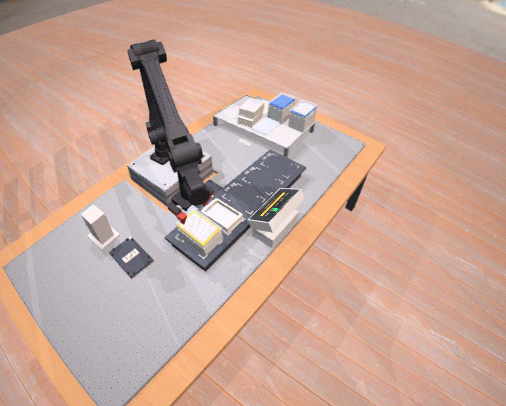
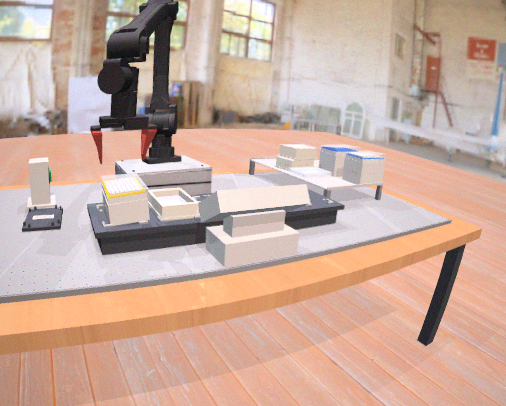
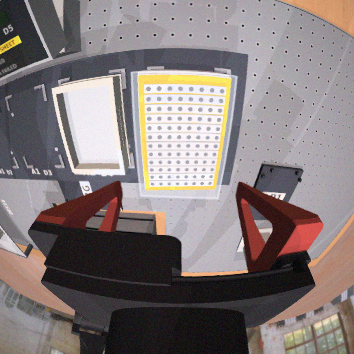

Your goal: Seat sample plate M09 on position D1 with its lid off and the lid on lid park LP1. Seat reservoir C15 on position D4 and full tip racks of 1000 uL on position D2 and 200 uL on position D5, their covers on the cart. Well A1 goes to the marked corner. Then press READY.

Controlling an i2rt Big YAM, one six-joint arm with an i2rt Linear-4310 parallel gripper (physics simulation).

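Note:
My gripper [image 1: 197, 208] [image 2: 123, 161] [image 3: 178, 187] is open and empty. Its fingers are spread above the yellow-edged tip rack [image 1: 200, 229] [image 2: 126, 210] [image 3: 185, 135], which stands at the end of the dark deck [image 1: 272, 167] [image 2: 150, 241] [image 3: 240, 105]. A clear cover shows around the rack's top. The white reservoir [image 1: 223, 216] [image 2: 175, 210] [image 3: 92, 125] sits beside it on the deck. On the cart [image 1: 230, 119] [image 2: 336, 185] stand a beige plate stack [image 1: 251, 111] [image 2: 296, 156], a blue-topped rack [image 1: 281, 107] [image 2: 337, 160] and a blue-edged tip rack [image 1: 303, 116] [image 2: 363, 168].
A clear flat piece [image 1: 266, 125] [image 2: 312, 172] lies on the cart. Lid park LP1 [image 1: 131, 256] [image 2: 42, 218] [image 3: 282, 180] is a dark pad near an upright beige block [image 1: 98, 225] [image 2: 40, 180]. The tilted display [image 1: 276, 207] [image 2: 262, 198] [image 3: 17, 40] stands at the deck's front edge.

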